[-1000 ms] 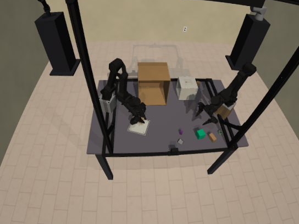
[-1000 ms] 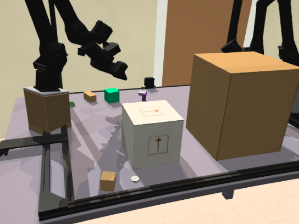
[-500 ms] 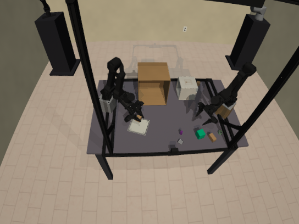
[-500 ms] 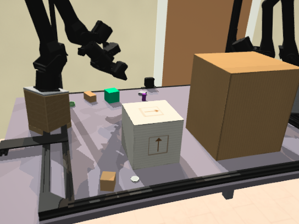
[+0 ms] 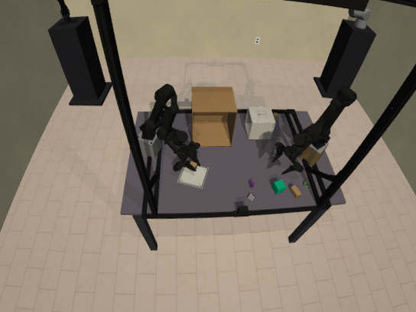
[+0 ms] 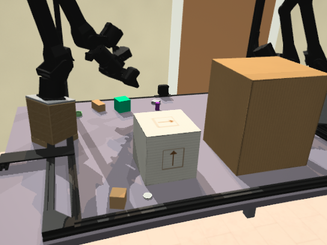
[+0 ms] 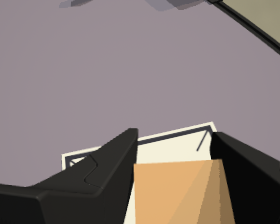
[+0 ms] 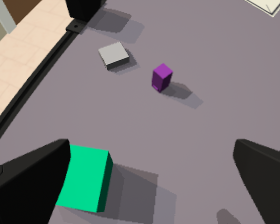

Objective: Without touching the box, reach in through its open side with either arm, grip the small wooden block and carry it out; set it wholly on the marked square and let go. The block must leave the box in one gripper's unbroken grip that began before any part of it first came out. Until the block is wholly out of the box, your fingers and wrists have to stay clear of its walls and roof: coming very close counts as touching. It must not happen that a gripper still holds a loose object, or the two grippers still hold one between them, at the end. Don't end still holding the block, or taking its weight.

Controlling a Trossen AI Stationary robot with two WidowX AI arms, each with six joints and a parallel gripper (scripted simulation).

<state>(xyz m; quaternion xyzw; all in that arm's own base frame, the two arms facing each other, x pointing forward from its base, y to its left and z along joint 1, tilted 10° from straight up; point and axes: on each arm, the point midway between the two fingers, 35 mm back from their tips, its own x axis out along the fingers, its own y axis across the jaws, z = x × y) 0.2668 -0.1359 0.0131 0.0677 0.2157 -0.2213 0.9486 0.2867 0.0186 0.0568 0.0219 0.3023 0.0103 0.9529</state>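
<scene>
My left gripper is now 10 cm above the marked square. Round my left hand: purple piece: 32 cm to the right, 9 cm below, 6 cm behind; then box floor: 32 cm ahead, 10 cm below, 9 cm to the right; then grey piece: 31 cm to the right, 13 cm behind, 10 cm below.
</scene>
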